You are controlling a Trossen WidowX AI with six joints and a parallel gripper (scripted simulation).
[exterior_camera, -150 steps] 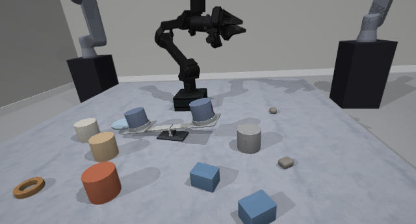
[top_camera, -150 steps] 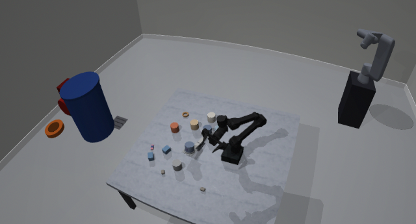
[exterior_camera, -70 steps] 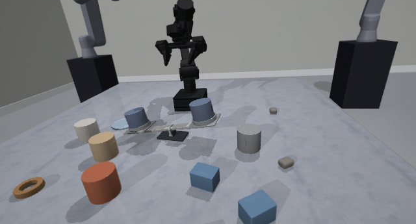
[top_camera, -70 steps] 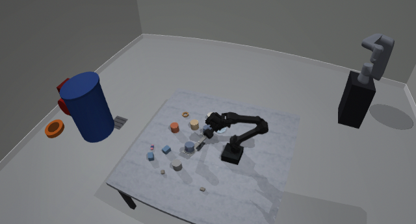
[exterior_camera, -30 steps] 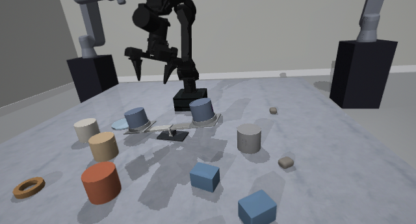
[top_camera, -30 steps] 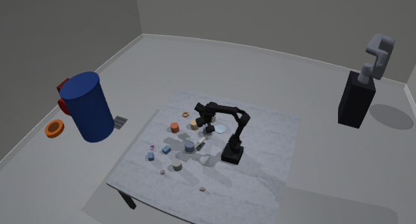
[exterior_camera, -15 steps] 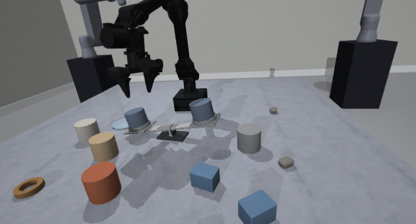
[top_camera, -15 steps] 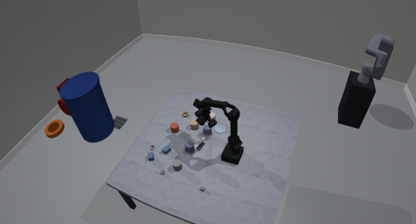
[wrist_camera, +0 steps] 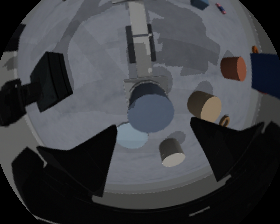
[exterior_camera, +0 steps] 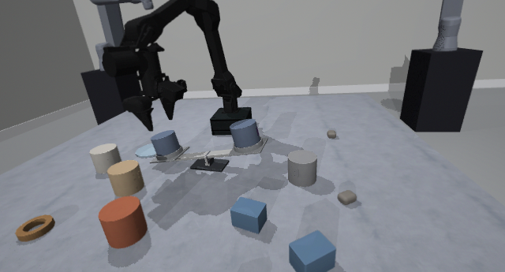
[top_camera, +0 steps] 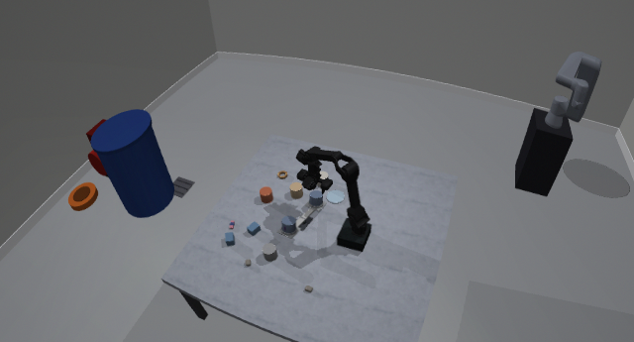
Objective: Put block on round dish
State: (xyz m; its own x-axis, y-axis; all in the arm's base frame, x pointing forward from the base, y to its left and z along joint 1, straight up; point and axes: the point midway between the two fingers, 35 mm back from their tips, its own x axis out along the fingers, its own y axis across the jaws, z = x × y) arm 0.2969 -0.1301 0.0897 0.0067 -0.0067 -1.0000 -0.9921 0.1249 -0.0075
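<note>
Now: gripper tip 8 cm above the small pale green block. From my gripper tip the other things lie so: pale blue round dish (7 cm behind, 10 cm to the right, 12 cm below); tan cylinder (14 cm ahead, 2 cm to the right, 9 cm below); balance (2 cm ahead, 14 cm to the left, 8 cm below).
</note>
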